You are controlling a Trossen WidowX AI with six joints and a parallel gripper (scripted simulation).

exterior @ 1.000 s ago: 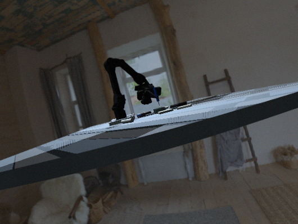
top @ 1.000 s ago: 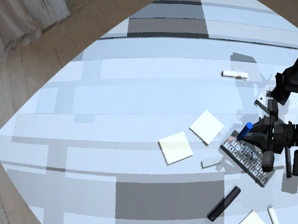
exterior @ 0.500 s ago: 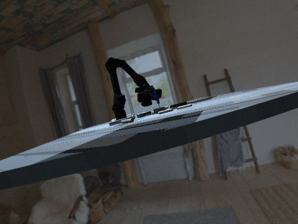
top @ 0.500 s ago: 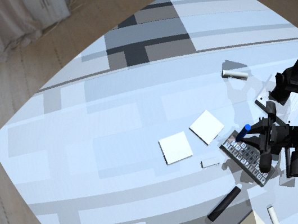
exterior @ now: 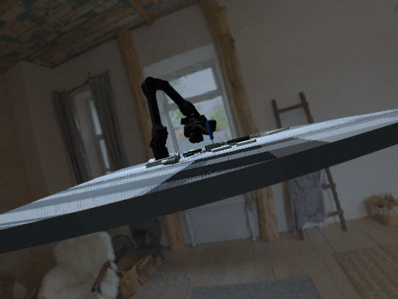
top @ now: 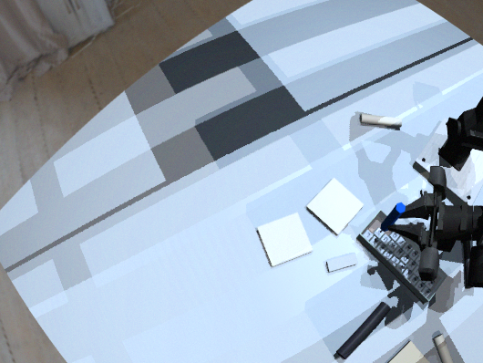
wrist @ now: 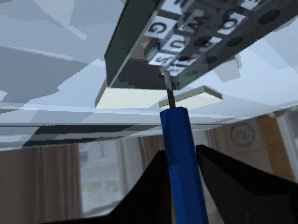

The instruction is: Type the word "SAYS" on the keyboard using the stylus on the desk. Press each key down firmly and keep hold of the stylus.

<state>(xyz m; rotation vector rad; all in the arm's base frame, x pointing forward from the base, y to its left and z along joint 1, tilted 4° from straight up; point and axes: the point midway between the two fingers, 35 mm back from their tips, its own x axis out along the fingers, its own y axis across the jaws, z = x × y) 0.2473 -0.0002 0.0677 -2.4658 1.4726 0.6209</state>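
Now: the grey eraser 9 cm ahead of my gripper tip, 7 cm below it and 2 cm to the right of it. Round my gripper tip: stylus tip (5 cm below); then dark cylinder (15 cm ahead, 10 cm to the left, 7 cm below); then stylus (1 cm below).
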